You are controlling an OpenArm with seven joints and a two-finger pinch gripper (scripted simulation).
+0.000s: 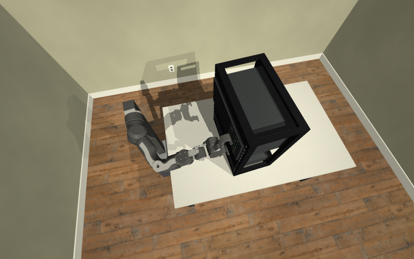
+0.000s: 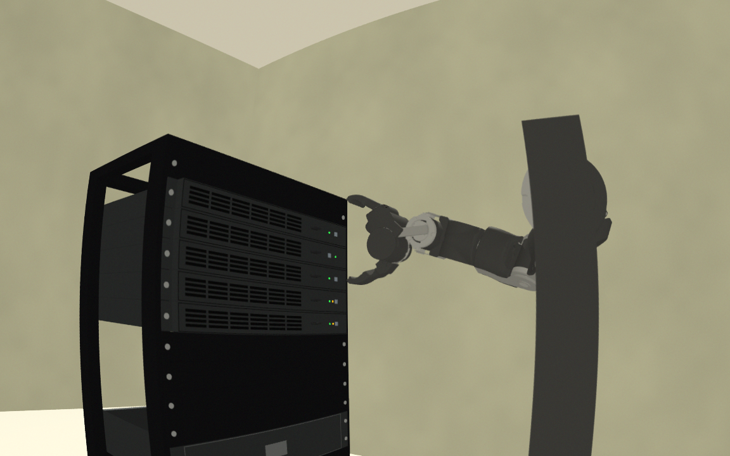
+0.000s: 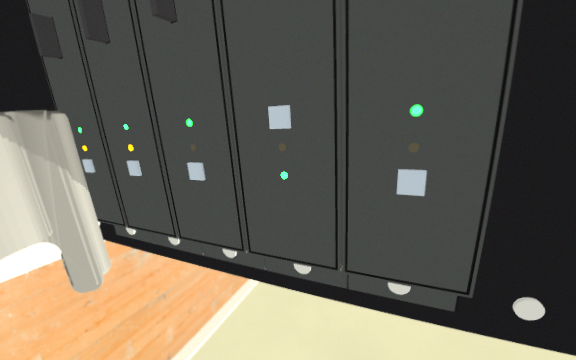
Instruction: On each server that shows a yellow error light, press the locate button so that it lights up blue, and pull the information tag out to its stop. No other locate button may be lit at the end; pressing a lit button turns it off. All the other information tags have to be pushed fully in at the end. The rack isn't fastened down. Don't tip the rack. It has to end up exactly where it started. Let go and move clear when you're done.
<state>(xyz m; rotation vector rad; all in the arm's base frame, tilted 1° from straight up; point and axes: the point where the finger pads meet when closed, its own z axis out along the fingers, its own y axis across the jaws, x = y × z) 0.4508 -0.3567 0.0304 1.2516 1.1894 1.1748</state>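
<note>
Now: the pale information tag 7 cm ahead of my hand, 7 cm to the left of it and 16 cm below it.
</note>
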